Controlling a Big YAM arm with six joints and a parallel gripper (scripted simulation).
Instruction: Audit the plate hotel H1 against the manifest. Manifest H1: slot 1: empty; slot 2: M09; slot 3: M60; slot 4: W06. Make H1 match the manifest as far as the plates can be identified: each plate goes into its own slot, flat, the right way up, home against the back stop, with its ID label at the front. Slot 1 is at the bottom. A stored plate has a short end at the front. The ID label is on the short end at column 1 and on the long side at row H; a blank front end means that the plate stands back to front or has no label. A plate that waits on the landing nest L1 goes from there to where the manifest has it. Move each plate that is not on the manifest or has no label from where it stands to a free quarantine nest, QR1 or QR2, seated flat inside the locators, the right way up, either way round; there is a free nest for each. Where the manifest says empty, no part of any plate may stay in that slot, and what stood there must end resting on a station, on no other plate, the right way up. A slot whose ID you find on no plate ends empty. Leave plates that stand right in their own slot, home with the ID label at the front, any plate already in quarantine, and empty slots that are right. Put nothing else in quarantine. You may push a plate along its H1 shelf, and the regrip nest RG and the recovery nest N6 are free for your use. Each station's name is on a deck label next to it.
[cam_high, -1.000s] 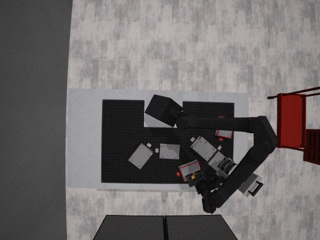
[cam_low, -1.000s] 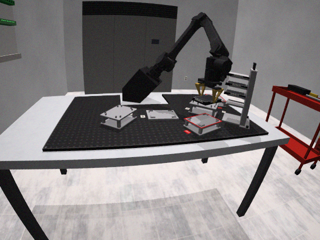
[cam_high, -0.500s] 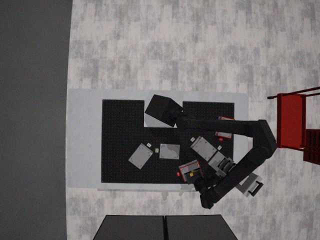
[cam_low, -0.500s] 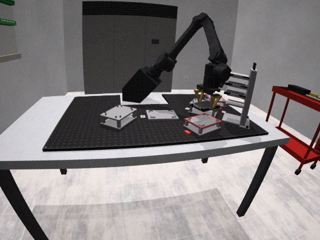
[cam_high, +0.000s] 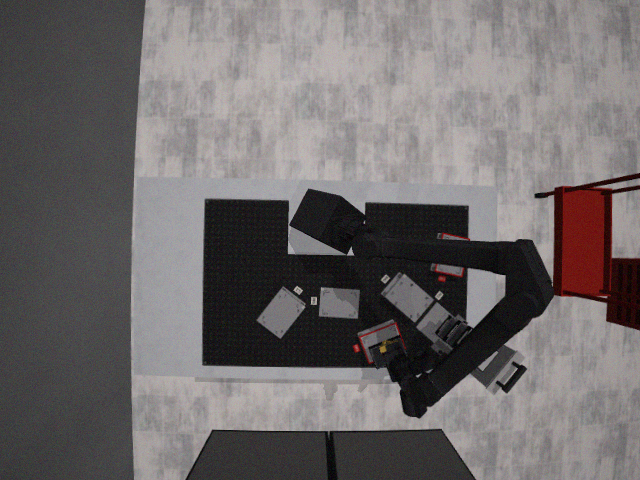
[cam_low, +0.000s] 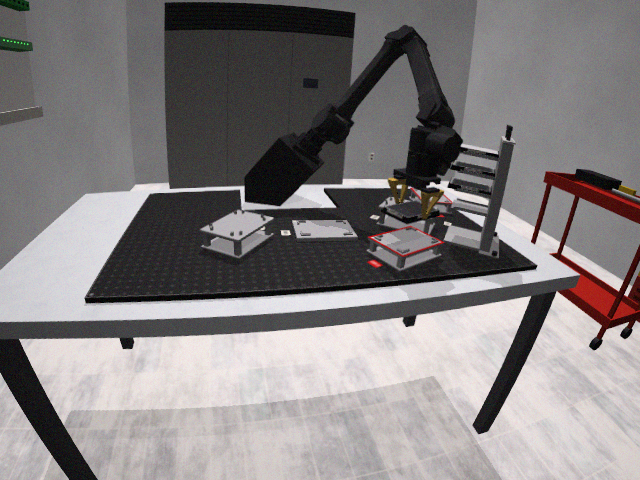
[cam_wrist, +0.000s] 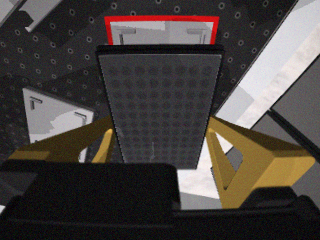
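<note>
Right now my hand is 8 cm above the red-framed quarantine nest. Also, from my hand: hotel base (6 cm behind, 25 cm to the left, 12 cm below); QR2 label (26 cm behind, 27 cm to the left, 12 cm below); H1 deck label (18 cm behind, 26 cm to the left, 12 cm below).
</note>
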